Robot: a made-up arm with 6 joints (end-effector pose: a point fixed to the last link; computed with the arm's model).
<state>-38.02 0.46 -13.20 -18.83 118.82 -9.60</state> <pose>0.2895 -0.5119 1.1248 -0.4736 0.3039 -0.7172 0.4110</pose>
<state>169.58 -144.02 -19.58 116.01 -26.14 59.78</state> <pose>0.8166 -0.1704 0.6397 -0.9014 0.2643 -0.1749 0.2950</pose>
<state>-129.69 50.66 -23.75 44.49 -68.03 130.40</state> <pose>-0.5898 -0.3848 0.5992 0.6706 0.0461 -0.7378 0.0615</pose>
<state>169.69 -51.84 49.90 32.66 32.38 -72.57</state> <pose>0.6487 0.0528 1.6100 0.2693 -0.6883 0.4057 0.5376</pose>
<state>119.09 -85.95 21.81 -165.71 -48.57 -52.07</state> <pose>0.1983 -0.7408 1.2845 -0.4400 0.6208 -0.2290 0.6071</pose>
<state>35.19 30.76 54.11 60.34 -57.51 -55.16</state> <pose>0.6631 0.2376 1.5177 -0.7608 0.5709 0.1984 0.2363</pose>
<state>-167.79 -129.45 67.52 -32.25 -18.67 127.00</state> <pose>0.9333 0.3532 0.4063 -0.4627 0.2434 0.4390 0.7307</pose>
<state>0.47 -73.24 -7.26 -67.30 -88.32 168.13</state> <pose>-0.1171 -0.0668 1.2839 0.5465 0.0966 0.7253 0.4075</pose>
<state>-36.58 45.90 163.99 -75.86 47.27 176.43</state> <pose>0.1818 -0.2383 1.6709 0.1157 0.8037 -0.5561 0.1774</pose>
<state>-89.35 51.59 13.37 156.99 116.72 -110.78</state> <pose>0.1777 -0.8803 0.7858 -0.4668 0.1148 0.8210 0.3082</pose>
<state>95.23 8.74 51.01 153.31 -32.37 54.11</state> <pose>-0.1576 0.3265 1.7415 0.2687 -0.5348 0.7548 0.2684</pose>
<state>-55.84 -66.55 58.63 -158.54 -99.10 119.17</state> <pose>-0.2565 0.7117 1.3623 0.4700 0.4389 0.6604 0.3877</pose>
